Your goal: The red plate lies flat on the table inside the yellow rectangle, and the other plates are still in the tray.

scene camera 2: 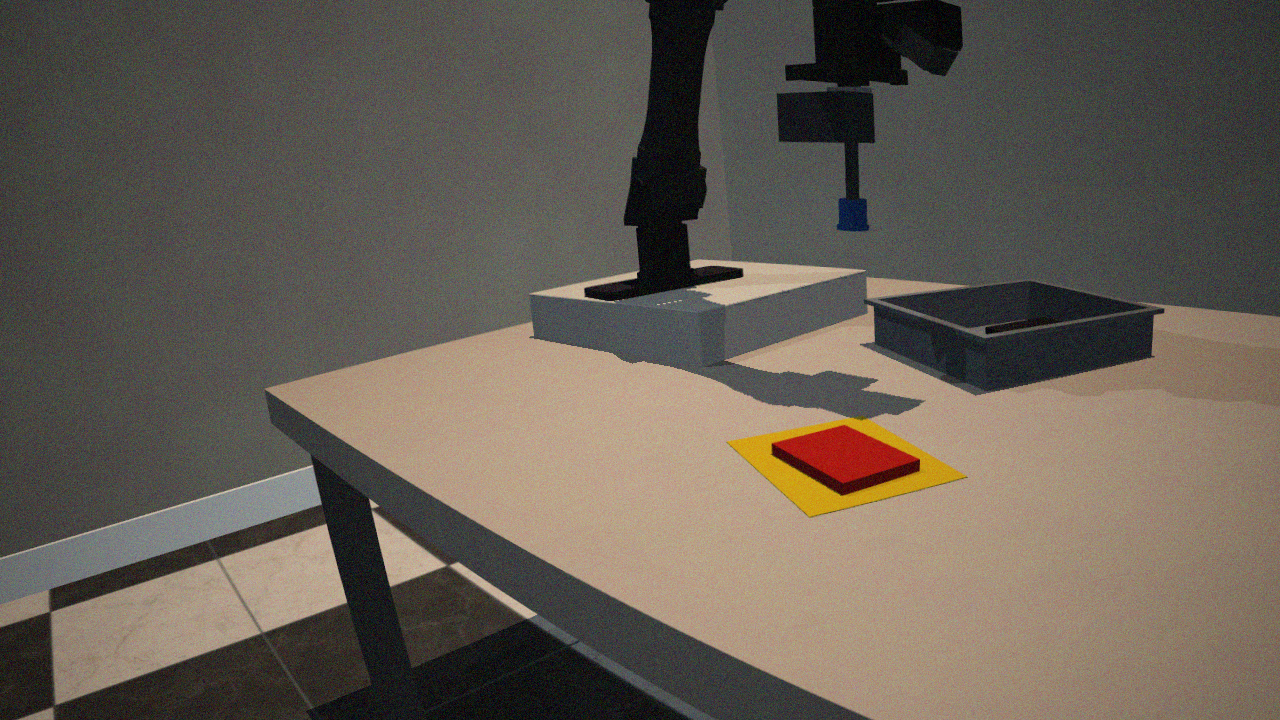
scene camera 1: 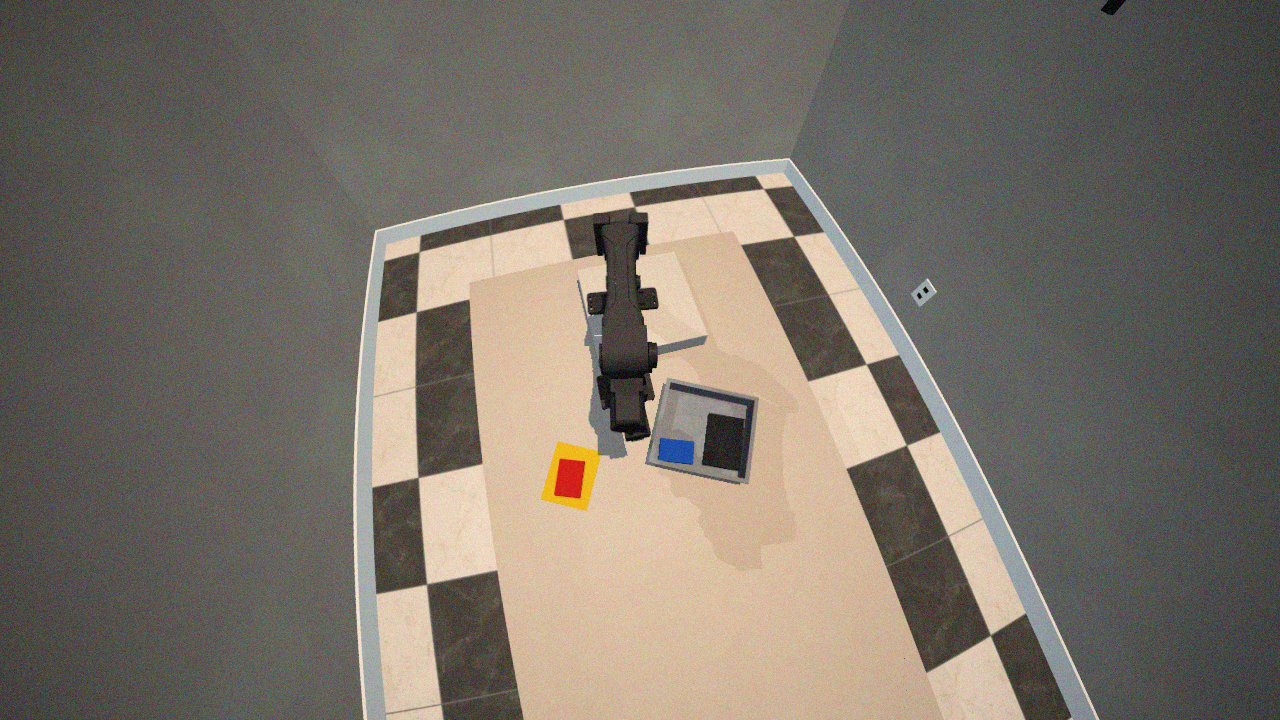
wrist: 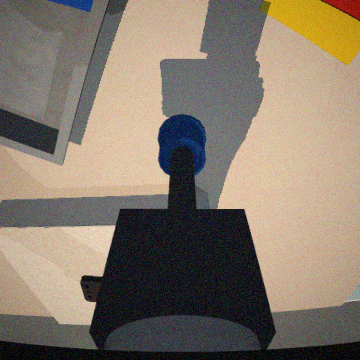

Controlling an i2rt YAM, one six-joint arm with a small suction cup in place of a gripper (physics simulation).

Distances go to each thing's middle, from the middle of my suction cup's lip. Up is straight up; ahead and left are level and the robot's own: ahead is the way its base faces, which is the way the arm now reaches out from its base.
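Scene:
Measured from the blue plate (scene camera 1: 675, 451), my suction cup is 14 cm above it, 12 cm to the right of it and 9 cm short of it. I see the grey tray (wrist: 52, 52) 13 cm below my suction cup, 20 cm to the left of it and 5 cm ahead of it. The yellow rectangle (scene camera 2: 812, 497) is 15 cm below my suction cup, 15 cm to the right of it and 12 cm ahead of it. I find the red plate (scene camera 2: 843, 459) 15 cm below my suction cup, 15 cm to the right of it and 12 cm ahead of it.

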